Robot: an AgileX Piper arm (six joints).
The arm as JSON. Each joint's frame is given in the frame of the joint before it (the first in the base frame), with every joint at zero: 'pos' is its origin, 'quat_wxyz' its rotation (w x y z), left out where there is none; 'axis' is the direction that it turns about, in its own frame. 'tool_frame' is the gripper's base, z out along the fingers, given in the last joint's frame.
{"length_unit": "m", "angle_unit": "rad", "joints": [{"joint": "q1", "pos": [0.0, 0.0, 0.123], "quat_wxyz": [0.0, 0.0, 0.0, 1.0], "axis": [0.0, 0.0, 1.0]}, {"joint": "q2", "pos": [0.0, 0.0, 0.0], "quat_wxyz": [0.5, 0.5, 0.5, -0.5], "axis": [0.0, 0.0, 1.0]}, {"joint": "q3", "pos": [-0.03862, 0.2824, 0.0], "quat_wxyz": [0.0, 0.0, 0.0, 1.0], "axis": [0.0, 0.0, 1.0]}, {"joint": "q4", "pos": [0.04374, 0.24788, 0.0], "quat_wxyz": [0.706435, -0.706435, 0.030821, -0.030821], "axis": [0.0, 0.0, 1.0]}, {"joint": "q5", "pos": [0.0, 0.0, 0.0], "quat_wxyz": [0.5, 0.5, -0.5, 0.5], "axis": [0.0, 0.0, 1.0]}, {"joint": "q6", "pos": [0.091, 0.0, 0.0], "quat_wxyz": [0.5, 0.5, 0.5, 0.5], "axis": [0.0, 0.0, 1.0]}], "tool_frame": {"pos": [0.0, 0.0, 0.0]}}
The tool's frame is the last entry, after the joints.
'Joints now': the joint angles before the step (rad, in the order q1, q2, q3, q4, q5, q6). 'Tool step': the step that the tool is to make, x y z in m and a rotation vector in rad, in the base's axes. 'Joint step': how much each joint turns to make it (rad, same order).
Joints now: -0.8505 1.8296 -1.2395 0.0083 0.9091 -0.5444
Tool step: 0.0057 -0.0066 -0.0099 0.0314 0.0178 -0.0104
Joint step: -0.0017 0.0517 -0.0367 0.0074 0.0203 0.0054
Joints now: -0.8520 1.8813 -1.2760 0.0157 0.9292 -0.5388
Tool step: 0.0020 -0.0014 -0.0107 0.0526 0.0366 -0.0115
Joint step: 0.0001 0.0410 -0.0195 0.0068 0.0420 0.0089
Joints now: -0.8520 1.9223 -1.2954 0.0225 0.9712 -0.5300
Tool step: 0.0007 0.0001 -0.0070 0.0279 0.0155 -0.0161
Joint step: 0.0001 0.0208 -0.0028 0.0070 0.0129 0.0129
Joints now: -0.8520 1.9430 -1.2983 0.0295 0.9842 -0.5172
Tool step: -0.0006 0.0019 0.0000 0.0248 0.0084 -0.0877
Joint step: 0.0001 0.0004 -0.0008 0.0095 0.0222 0.0835
